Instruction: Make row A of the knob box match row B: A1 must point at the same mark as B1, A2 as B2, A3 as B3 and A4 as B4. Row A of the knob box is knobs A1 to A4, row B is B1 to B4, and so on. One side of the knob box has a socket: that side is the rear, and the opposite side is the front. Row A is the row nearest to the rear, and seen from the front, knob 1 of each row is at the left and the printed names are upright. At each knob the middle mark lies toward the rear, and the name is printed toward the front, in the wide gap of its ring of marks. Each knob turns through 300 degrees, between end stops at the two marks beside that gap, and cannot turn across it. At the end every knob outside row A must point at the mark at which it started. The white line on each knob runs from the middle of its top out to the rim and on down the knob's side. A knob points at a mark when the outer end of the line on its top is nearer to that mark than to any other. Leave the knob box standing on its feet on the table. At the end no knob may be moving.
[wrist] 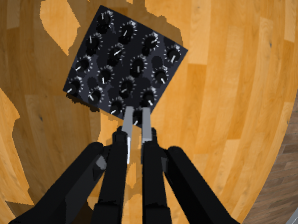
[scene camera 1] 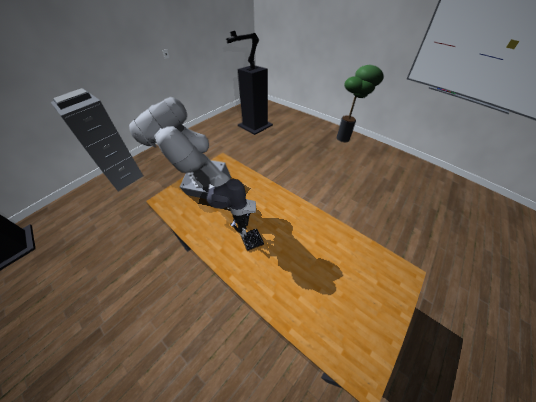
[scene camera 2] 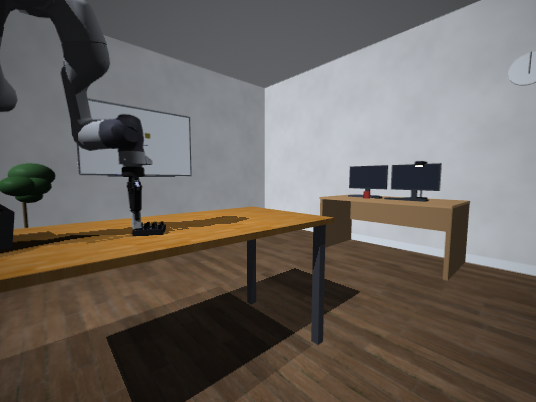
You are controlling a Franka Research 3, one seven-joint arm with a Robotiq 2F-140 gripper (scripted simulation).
Labels:
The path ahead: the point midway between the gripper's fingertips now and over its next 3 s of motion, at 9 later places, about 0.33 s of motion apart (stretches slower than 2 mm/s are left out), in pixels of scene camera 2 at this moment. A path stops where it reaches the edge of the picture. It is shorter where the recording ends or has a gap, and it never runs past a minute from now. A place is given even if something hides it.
The gripper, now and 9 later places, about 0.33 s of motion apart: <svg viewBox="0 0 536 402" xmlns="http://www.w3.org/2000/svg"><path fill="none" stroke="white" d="M136 228L136 228L136 223L136 219L136 218L136 218L136 217L136 217L136 217L136 216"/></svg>

